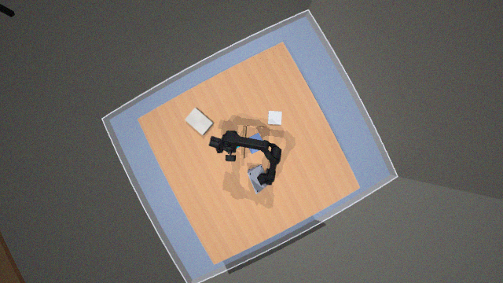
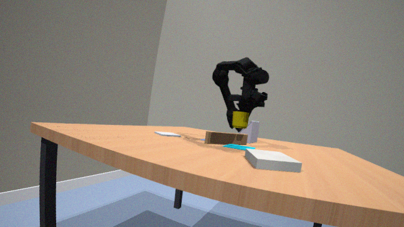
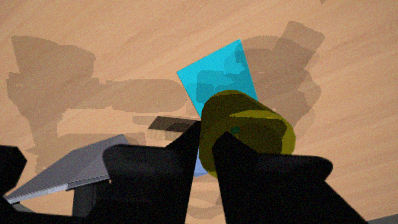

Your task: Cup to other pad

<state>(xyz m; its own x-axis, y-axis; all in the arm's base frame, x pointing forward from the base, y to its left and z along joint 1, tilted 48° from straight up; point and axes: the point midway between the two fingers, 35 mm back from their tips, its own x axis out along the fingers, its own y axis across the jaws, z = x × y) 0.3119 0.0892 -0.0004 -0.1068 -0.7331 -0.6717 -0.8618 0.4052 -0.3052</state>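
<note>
Right now my gripper tip is 130 mm above the cyan pad and 30 mm short of it. The rest, counted from my gripper tip: low wooden block (100 mm below, 70 mm to the right, 10 mm behind); then blue pad (140 mm to the right, 130 mm below, 60 mm behind); then yellow cup (20 mm to the right, 20 mm ahead).
</note>
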